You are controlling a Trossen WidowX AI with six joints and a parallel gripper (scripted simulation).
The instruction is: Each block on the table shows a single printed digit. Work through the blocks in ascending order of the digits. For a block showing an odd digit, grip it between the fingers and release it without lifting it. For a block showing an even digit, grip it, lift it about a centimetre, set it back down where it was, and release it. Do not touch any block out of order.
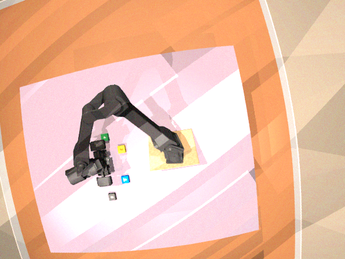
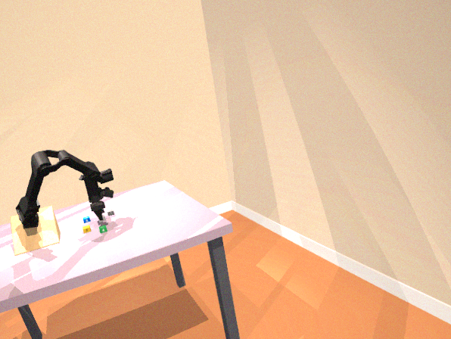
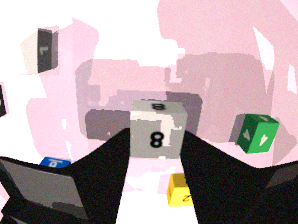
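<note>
Right now my gripper tip is 7 cm past the yellow block, 5 cm to the left of it and 1 cm above it. Round my gripper tip: green block 10 cm to the right, 1 cm below, 1 cm ahead; then white block right at my gripper tip; then blue block 9 cm to the left, 8 cm behind, 1 cm below.
</note>
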